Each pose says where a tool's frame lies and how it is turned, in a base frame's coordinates. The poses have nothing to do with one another.
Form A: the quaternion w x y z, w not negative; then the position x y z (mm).
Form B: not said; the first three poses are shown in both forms.
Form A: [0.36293 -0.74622 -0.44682 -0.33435 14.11 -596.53 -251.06]
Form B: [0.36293 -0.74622 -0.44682 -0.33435 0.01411 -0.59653 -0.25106]
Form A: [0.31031 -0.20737 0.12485 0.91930 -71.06 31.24 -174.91]
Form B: [0.31031 -0.20737 0.12485 0.91930 -0.07106 0.03124 -0.17491]
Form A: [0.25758 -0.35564 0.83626 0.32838 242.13 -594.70 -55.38]
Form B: [0.25758 -0.35564 0.83626 0.32838 0.24213 -0.59470 -0.05538]
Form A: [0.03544 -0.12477 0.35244 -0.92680 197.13 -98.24 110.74]
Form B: [0.03544 -0.12477 0.35244 -0.92680 0.19713 -0.09824 0.11074]
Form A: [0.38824 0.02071 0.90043 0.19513 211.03 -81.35 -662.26]
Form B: [0.38824 0.02071 0.90043 0.19513 0.21103 -0.08135 -0.66226]
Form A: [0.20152 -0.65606 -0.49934 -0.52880 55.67 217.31 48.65]
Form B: [0.20152 -0.65606 -0.49934 -0.52880 0.05567 0.21731 0.04865]
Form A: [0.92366 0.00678 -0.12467 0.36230 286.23 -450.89 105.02]
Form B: [0.92366 0.00678 -0.12467 0.36230 0.28623 -0.45089 0.10502]
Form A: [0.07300 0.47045 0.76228 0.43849 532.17 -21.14 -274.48]
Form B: [0.07300 0.47045 0.76228 0.43849 0.53217 -0.02114 -0.27448]
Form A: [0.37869 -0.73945 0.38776 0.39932 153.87 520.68 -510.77]
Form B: [0.37869 -0.73945 0.38776 0.39932 0.15387 0.52068 -0.51077]
